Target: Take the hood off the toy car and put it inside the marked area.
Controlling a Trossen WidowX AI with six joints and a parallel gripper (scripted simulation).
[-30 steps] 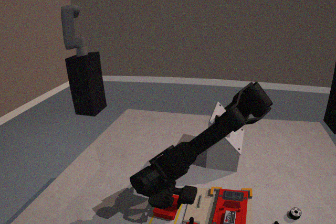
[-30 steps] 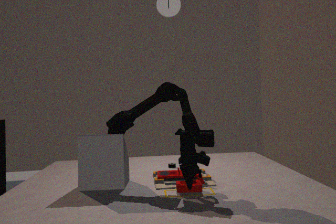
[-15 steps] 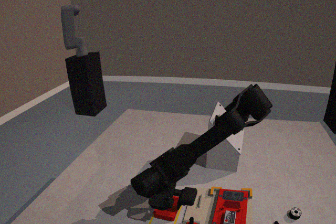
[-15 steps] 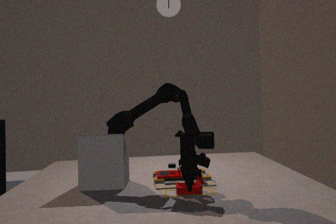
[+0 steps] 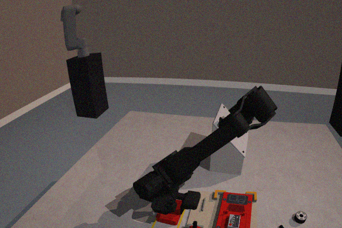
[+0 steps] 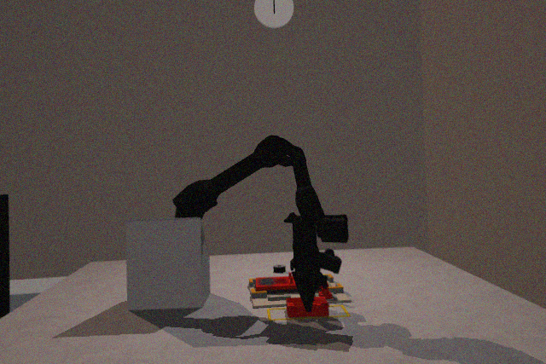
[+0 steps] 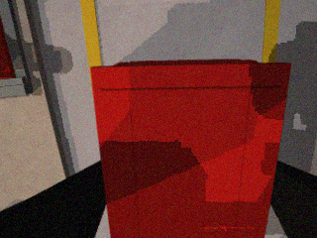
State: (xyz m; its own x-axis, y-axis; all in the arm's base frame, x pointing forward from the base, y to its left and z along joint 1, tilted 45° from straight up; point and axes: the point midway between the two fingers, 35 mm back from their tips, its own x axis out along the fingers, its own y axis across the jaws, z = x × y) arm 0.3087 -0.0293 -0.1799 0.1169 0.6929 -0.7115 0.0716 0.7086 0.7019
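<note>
Right now the red hood is right at my gripper tip. The rest, counted from my gripper tip: black wheel 44 cm to the left, 1 cm behind.
</note>
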